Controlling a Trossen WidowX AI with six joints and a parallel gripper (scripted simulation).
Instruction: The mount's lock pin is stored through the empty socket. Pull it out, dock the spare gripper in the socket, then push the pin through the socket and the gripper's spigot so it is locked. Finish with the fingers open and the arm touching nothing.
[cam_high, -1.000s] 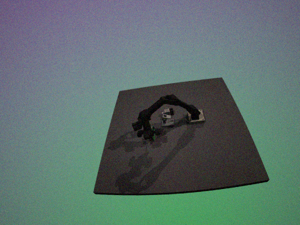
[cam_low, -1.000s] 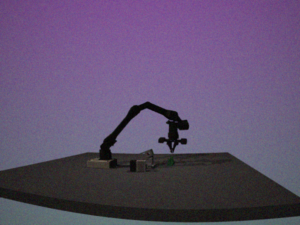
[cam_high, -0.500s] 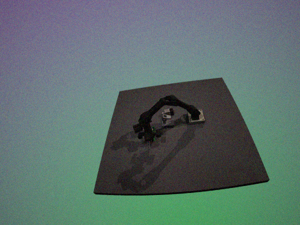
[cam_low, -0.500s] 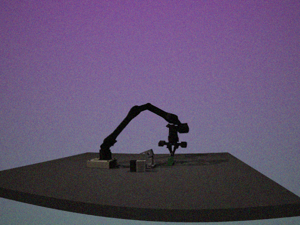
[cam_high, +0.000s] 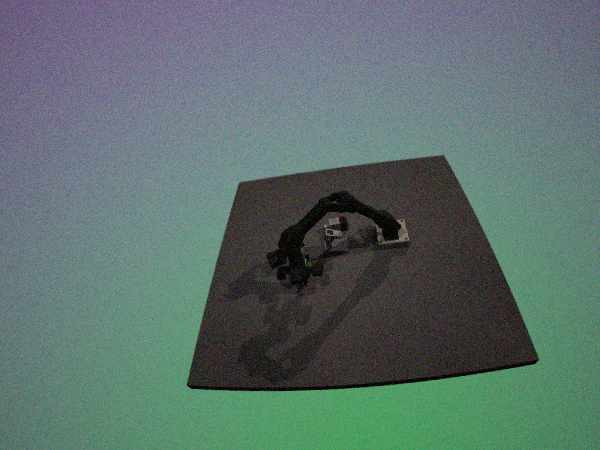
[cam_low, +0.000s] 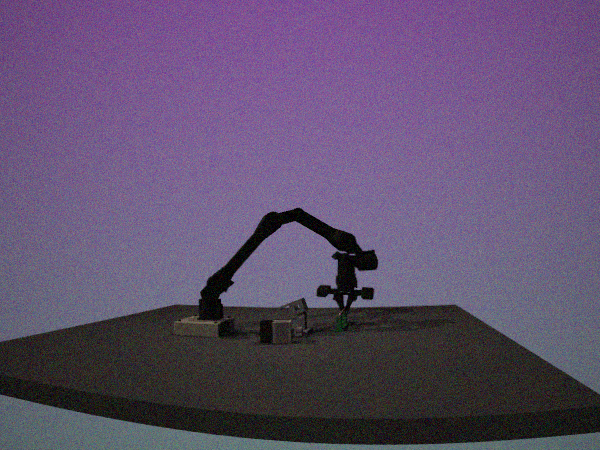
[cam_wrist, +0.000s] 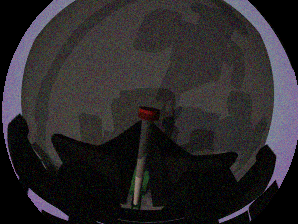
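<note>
The green cradle is 10 cm to the right of my gripper tip. Also, from my gripper tip: mount 13 cm behind, 22 cm to the right, 3 cm above; then spare gripper 15 cm behind, 33 cm to the right, 1 cm above.
</note>
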